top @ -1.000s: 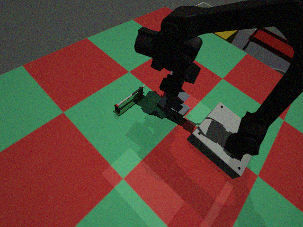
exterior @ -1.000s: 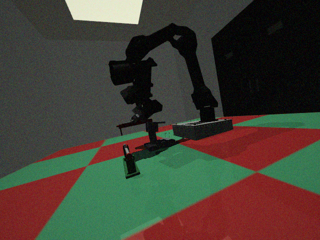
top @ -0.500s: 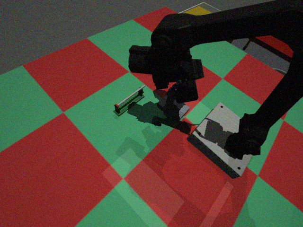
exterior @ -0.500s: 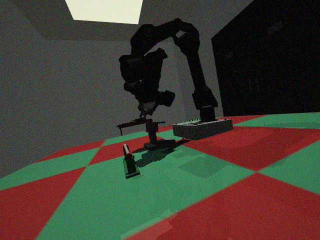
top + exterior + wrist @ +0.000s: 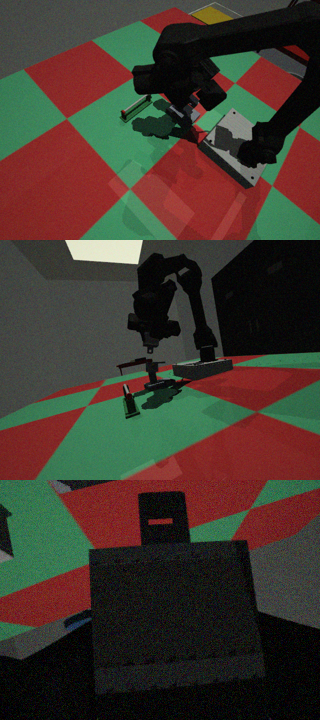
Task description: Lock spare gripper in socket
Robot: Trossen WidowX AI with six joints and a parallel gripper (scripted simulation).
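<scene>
The narrow green rack is 160 mm below my gripper tip, 150 mm ahead of it and 120 mm to the left of it. The rest, counted from my gripper tip: socket: 130 mm below, 20 mm to the left, 10 mm ahead; then spare gripper: 20 mm to the left.
</scene>
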